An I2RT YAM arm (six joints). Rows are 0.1 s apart.
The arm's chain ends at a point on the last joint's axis. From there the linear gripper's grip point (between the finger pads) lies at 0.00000 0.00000 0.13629 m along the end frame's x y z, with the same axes.
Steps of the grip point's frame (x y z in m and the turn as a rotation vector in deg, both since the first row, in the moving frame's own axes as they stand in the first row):
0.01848, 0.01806, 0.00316, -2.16, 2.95, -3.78
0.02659, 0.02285, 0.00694, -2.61, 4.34, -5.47
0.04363, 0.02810, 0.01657, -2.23, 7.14, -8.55
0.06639, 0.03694, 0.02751, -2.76, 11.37, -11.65
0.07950, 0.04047, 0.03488, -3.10, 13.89, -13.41
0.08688, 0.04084, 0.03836, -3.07, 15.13, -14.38
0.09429, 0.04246, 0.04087, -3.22, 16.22, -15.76
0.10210, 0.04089, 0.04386, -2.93, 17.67, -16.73
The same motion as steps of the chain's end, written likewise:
0.01130, 0.01316, 0.00344, -2.16, 2.95, -3.78
0.01600, 0.01715, 0.00747, -2.61, 4.34, -5.47
0.02636, 0.02409, 0.01773, -2.23, 7.14, -8.55
0.03905, 0.03320, 0.03033, -2.76, 11.37, -11.65
0.04624, 0.03707, 0.03904, -3.10, 13.89, -13.41
0.05079, 0.03817, 0.04325, -3.07, 15.13, -14.38
0.05568, 0.04024, 0.04647, -3.22, 16.22, -15.76
0.06034, 0.04017, 0.05042, -2.93, 17.67, -16.73

